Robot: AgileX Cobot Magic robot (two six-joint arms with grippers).
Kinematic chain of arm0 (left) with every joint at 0, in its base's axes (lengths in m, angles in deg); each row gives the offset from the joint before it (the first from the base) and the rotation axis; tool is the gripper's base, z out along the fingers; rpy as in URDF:
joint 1: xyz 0 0 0.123 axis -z
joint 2: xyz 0 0 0 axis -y
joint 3: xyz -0.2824 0 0.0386 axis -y
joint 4: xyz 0.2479 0 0.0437 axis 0.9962 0 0.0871
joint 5: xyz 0 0 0 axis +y
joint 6: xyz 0.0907 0 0.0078 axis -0.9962 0 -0.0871
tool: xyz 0 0 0 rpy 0 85 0
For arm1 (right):
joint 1: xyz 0 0 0.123 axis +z
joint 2: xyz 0 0 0 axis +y
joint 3: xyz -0.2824 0 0.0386 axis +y
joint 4: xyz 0.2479 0 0.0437 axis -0.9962 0 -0.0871
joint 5: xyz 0 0 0 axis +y
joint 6: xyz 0.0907 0 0.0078 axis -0.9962 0 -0.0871
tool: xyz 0 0 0 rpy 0 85 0
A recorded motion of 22 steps. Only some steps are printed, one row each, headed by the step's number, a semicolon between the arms.
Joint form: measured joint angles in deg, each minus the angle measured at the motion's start. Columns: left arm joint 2, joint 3, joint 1, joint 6, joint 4, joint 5; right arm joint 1, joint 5, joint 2, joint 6, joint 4, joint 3.
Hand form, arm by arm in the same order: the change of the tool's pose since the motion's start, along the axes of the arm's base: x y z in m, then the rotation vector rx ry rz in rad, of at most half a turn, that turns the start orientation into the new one. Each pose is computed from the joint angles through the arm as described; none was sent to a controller.
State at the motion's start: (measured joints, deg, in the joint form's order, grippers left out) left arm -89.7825 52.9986 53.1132 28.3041 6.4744 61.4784; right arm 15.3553 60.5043 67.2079 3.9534 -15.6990 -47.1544
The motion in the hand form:
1: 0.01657 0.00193 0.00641 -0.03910 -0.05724 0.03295; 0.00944 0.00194 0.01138 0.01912 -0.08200 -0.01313
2: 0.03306 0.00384 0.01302 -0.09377 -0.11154 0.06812; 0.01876 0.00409 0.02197 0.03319 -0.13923 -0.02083
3: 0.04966 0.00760 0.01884 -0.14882 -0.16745 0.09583; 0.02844 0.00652 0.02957 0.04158 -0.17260 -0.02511
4: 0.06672 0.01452 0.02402 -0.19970 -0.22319 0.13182; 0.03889 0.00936 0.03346 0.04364 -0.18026 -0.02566
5: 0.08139 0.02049 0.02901 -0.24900 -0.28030 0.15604; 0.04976 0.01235 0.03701 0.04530 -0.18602 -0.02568
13: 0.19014 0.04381 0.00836 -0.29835 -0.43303 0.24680; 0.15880 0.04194 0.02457 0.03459 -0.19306 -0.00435
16: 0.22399 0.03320 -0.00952 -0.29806 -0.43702 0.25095; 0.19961 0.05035 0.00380 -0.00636 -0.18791 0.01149
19: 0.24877 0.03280 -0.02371 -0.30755 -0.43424 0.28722; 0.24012 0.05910 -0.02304 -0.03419 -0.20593 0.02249
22: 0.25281 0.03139 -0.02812 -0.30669 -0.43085 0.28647; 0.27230 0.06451 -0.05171 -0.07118 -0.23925 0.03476
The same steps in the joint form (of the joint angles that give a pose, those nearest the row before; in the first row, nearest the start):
1: 0.00 1.60 -2.69 0.23 1.55 -2.18; 0.00 -2.86 0.17 0.00 0.00 -2.24
2: 0.00 3.15 -5.50 0.06 2.12 -5.10; 0.00 -4.53 0.92 0.00 0.00 -4.76
3: 0.00 4.36 -8.48 -0.75 2.46 -8.54; 0.00 -5.44 2.29 0.00 0.00 -7.22
4: 0.00 5.27 -11.86 -1.55 2.58 -12.09; 0.00 -5.56 4.36 0.00 0.00 -9.63
5: 0.00 6.01 -14.67 -2.46 2.58 -15.81; 0.00 -5.56 6.53 0.00 0.00 -12.15
13: -15.01 19.31 -27.90 -8.77 2.69 -26.93; 0.00 -6.87 29.56 1.72 0.00 -33.75
16: -22.92 27.10 -28.59 -9.28 2.52 -27.27; 0.00 -6.88 38.85 2.01 2.18 -42.05
19: -28.36 32.72 -30.02 -9.51 1.20 -27.22; 0.00 -8.37 48.30 2.52 3.78 -50.53
22: -29.57 33.75 -30.08 -9.74 1.03 -27.22; 0.00 -10.77 56.26 2.98 6.13 -57.35

